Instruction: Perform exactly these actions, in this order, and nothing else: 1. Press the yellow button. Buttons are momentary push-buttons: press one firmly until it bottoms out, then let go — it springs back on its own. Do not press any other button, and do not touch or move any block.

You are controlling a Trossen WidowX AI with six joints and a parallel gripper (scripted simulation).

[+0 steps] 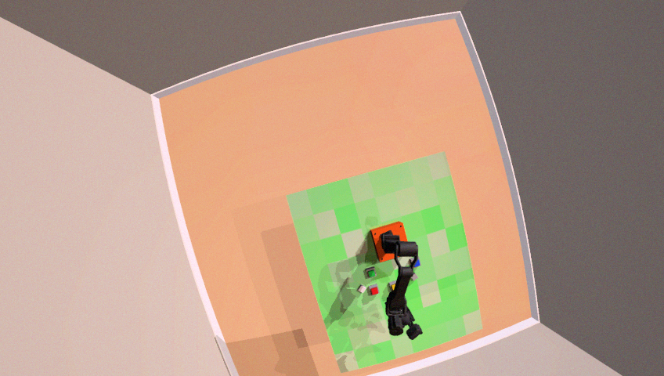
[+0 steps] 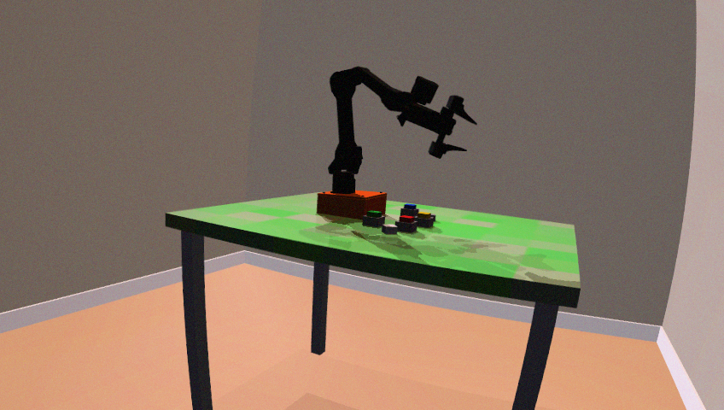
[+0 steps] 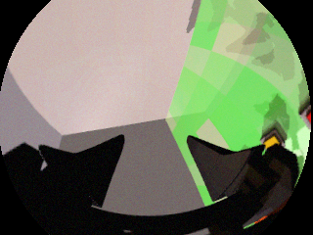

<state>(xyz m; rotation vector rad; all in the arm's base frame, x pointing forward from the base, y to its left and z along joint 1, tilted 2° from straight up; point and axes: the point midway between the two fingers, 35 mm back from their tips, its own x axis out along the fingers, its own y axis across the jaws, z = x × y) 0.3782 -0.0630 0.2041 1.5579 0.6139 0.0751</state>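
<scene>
My gripper tip is 24 cm above the yellow button, 12 cm past it and 1 cm to the left of it. The rest, counted from my gripper tip: blue button 24 cm below, 20 cm behind, 15 cm to the left; green button 25 cm behind, 24 cm below, 10 cm to the right; red button 24 cm below, 15 cm behind, 12 cm to the right.
</scene>
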